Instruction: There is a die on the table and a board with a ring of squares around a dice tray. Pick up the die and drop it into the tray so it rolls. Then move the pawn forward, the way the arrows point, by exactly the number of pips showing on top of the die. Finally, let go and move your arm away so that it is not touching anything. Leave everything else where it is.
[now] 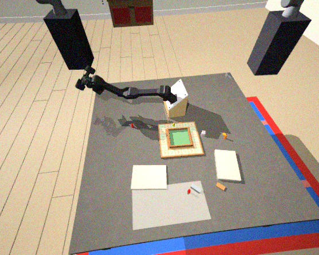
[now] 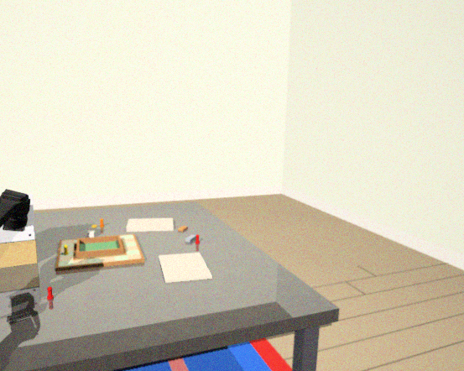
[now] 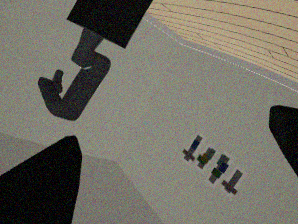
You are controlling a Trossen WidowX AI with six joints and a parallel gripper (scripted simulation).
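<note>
Right now the white die is 43 cm ahead of my gripper tip, 90 cm to the left of it and 23 cm below it. Round my gripper tip: grey block (82 cm ahead, 78 cm to the left, 23 cm below); then green dice tray (47 cm ahead, 72 cm to the left, 23 cm below); then yellow pawn (35 cm ahead, 69 cm to the left, 21 cm below).
</note>
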